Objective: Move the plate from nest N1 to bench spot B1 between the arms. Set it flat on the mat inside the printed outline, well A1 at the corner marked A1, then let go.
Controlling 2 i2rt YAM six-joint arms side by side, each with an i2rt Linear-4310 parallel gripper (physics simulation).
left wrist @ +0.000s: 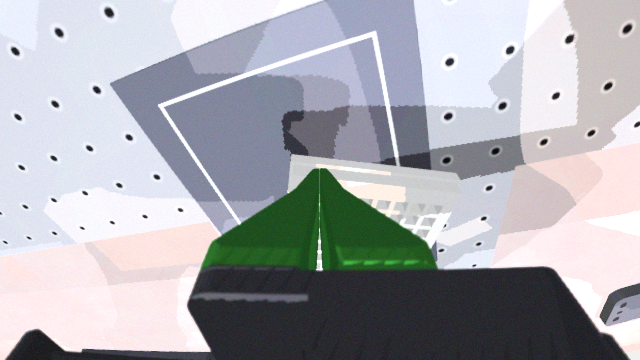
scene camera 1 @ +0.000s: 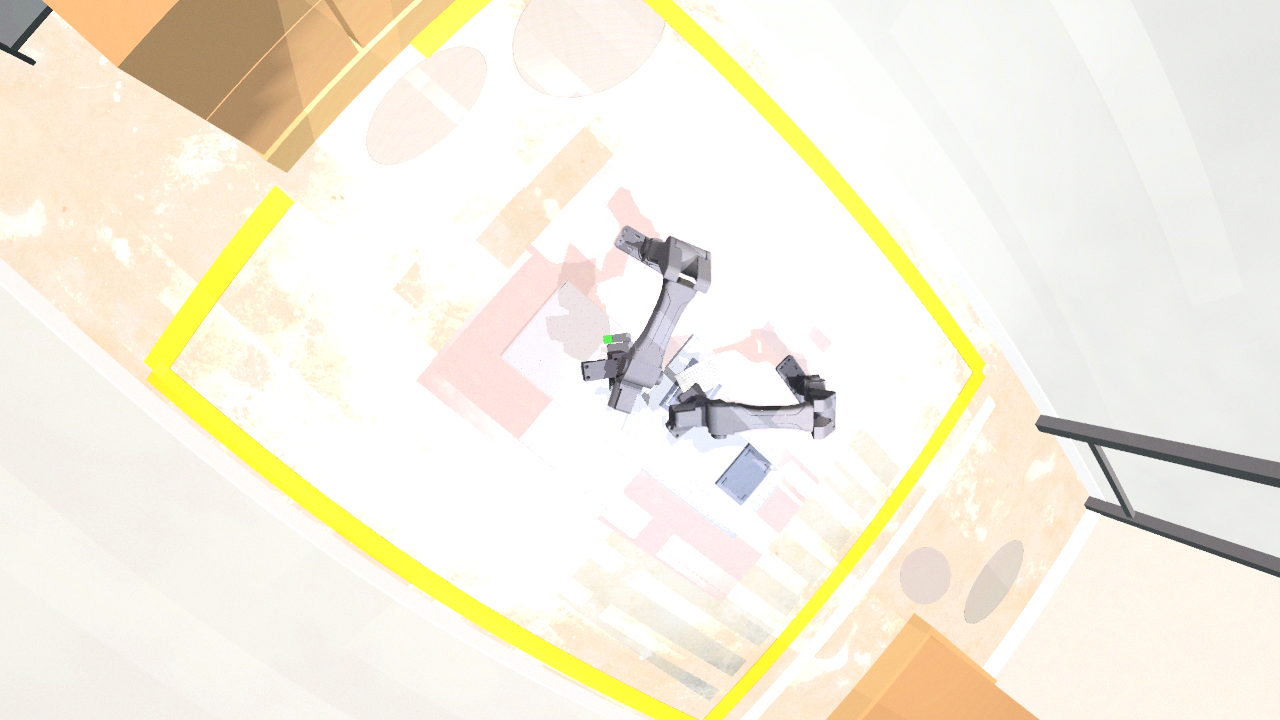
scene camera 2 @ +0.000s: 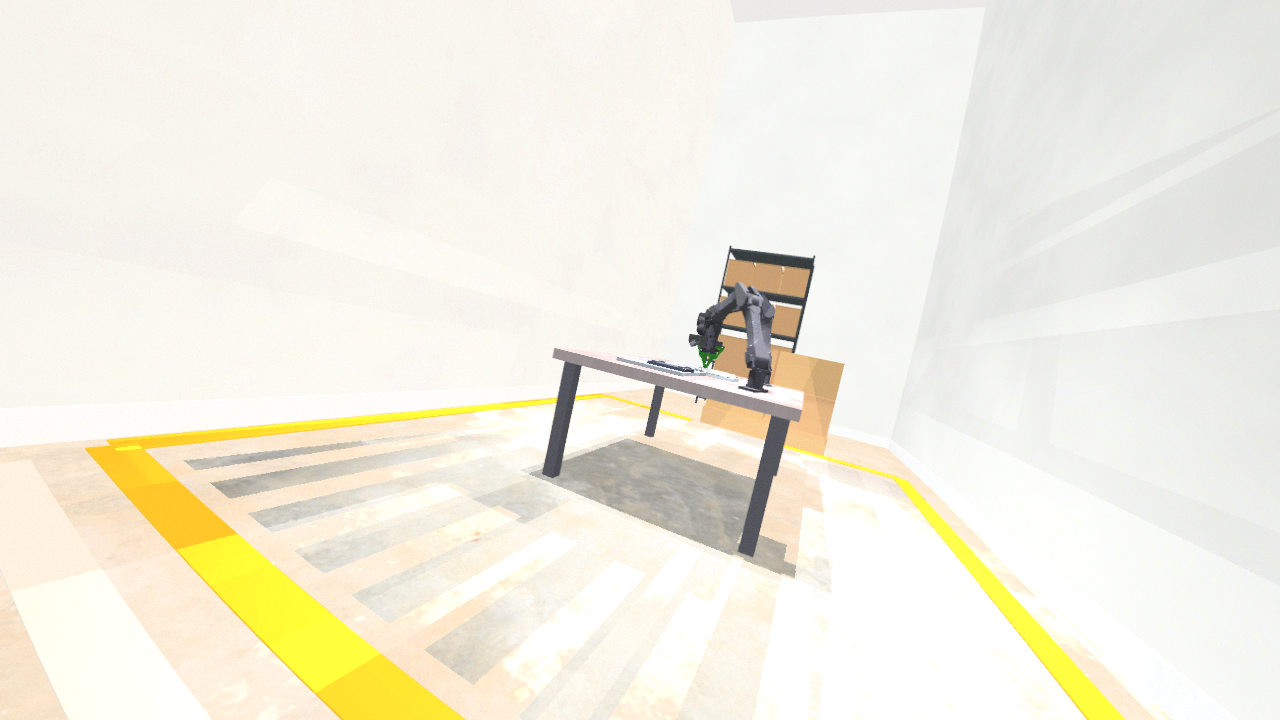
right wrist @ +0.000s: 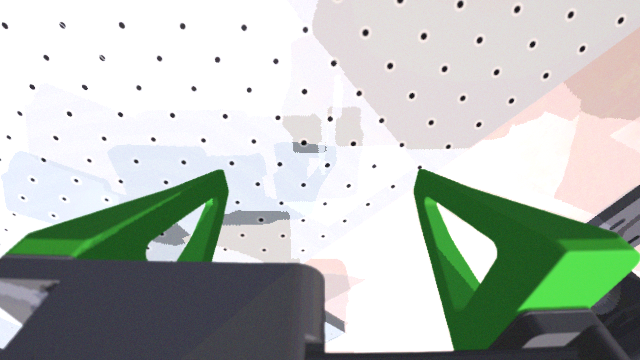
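Where they show: left gripper, fingertip midpoint: (left wrist: 319,180) (scene camera 1: 687,397) (scene camera 2: 705,368); right gripper, fingertip midpoint: (scene camera 2: 707,357) (right wrist: 320,180); left arm's base at its link origin: (scene camera 1: 798,384) (scene camera 2: 753,390); right arm's base at its link origin: (scene camera 1: 649,253).
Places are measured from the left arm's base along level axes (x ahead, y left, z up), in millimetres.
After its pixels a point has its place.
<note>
The white plate (scene camera 1: 697,376) @[x 247, y -262, z 28 mm] (left wrist: 425,182) @[x 298, y -286, z 23 mm] is behind my left gripper in the left wrist view. It lies across the lower right of the printed outline (left wrist: 267,69) @[x 355, y -218, z 15 mm] on the dark mat (left wrist: 200,140) @[x 326, y -180, z 15 mm], skewed to its lines. Whether it lies flat, and its A1 corner, I cannot tell. My left gripper (left wrist: 319,180) @[x 308, y -235, z 29 mm] is shut with its green fingertips together and nothing between them; it covers the left part of the plate. My right gripper (right wrist: 320,180) @[x 403, y -473, z 75 mm] is open and empty above the perforated board. A dark grey nest (scene camera 1: 742,474) @[x 329, y 78, z 25 mm] stands below the left arm in scene camera 1.
The pale perforated board (left wrist: 75,60) @[x 368, y -137, z 13 mm] (right wrist: 200,70) @[x 480, y -437, z 13 mm] surrounds the mat. The right arm reaches down close to the left gripper in scene camera 1. In scene camera 2 both arms stand on the table (scene camera 2: 608,365) @[x 423, y 377, z -15 mm], with a shelf unit (scene camera 2: 808,295) behind.
</note>
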